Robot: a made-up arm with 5 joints. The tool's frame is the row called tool.
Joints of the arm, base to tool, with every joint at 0 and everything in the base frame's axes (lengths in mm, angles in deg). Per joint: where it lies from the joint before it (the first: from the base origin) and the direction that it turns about. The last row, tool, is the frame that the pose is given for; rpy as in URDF.
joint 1: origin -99 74 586 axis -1 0 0
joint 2: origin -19 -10 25 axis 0 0 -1
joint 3: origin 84 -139 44 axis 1 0 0
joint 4: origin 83 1 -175 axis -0.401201 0.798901 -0.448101
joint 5: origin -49 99 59 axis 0.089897 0.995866 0.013
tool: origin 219 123 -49 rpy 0 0 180
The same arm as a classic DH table. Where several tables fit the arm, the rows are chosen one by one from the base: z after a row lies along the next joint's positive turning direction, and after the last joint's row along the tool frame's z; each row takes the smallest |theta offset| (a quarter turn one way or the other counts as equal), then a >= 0, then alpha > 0; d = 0 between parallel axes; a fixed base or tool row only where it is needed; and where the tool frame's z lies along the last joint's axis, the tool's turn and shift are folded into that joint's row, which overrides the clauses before.
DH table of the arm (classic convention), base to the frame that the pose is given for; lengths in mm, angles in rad. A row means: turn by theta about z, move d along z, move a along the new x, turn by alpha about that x. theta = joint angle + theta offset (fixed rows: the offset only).
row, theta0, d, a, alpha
base (fixed), 1.5708, 586, 74, -1.5708
joint 1, 0, 118, -10, -1.5708
joint 2, 0, -69, -139, -1.5708
joint 3, 1.0596, 204.9, -152.1, 1.9836
joint 4, -0.8611, 96.1, 81.6, -0.7171
joint 5, -0.7999, 235.9, -207.1, -1.5578
tool (fixed), 0.09, -50.8, 0, 0

